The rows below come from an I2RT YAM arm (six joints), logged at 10 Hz.
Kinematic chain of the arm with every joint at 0, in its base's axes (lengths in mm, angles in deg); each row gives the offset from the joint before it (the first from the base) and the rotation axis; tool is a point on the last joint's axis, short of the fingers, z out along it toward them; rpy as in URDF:
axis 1: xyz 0 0 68 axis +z
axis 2: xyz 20 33.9 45.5 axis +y
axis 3: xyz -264 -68.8 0 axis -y
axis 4: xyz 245 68.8 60 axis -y
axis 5: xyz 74 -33.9 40.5 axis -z
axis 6: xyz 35.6 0 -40.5 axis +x
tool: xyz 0 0 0 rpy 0 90 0
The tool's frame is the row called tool.
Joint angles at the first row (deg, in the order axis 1, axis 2, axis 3, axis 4, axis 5, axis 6):
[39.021, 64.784, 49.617, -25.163, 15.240, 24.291]
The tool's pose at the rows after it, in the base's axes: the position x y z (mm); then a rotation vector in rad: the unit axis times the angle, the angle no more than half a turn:
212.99 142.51 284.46 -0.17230 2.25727 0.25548
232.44 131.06 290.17 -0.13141 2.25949 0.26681
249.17 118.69 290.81 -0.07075 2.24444 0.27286
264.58 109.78 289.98 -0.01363 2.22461 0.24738
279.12 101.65 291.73 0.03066 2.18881 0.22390
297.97 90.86 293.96 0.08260 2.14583 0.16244
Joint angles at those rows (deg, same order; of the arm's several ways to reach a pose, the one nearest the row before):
[35.658, 68.007, 53.444, -25.773, 13.603, 20.611]
[30.772, 70.200, 55.947, -25.387, 10.215, 19.302]
[26.517, 71.918, 56.811, -23.204, 8.141, 18.958]
[23.561, 74.060, 57.750, -20.964, 8.289, 18.746]
[21.040, 76.006, 58.901, -18.272, 8.619, 18.188]
[18.137, 78.835, 60.862, -15.429, 10.375, 16.949]

